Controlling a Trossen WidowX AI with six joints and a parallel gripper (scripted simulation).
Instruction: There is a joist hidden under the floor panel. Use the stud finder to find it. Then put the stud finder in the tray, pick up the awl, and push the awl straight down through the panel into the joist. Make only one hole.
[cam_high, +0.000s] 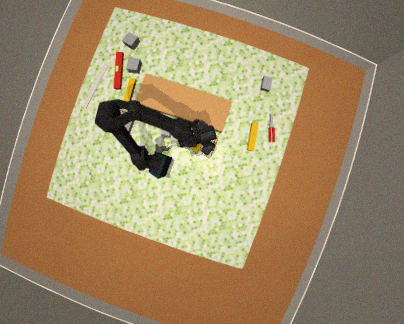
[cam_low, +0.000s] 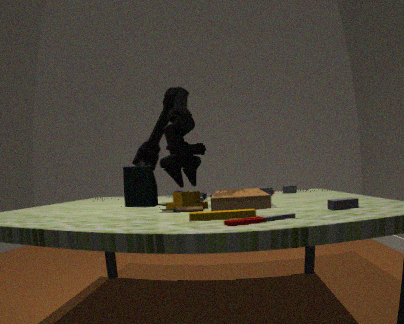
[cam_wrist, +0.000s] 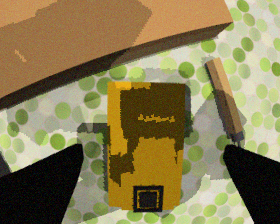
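My gripper tip is now 20 mm past the yellow stud finder, 10 mm to the right of it and 30 mm above it. Also, from my gripper tip: grey tray 30 mm behind, 480 mm to the left, 60 mm below; then indicator light 40 mm behind, 20 mm to the left, 20 mm below; then awl 20 mm behind, 90 mm to the right, 70 mm below.
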